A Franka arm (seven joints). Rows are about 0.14 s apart.
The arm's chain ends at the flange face. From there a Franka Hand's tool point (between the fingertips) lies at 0.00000 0.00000 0.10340 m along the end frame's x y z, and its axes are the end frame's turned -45 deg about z.
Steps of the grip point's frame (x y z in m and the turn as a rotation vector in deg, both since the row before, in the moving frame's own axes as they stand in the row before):
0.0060, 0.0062, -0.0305, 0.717, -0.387, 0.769
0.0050, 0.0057, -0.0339, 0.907, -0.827, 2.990
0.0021, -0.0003, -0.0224, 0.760, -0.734, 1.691
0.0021, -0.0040, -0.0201, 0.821, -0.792, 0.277
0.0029, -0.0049, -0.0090, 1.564, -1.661, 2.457
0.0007, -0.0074, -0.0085, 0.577, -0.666, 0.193
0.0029, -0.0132, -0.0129, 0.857, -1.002, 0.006
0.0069, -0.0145, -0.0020, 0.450, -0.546, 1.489
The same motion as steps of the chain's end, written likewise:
0.0100, 0.0006, -0.0305, 0.233, -0.781, 0.769
0.0098, 0.0007, -0.0339, 0.057, -1.226, 2.990
0.0032, -0.0016, -0.0224, 0.018, -1.056, 1.691
0.0007, -0.0043, -0.0201, 0.021, -1.141, 0.277
0.0027, -0.0056, -0.0089, -0.069, -2.280, 2.457
-0.0032, -0.0058, -0.0085, -0.063, -0.879, 0.193
-0.0049, -0.0116, -0.0129, -0.103, -1.315, 0.006
-0.0041, -0.0152, -0.0020, -0.068, -0.704, 1.489

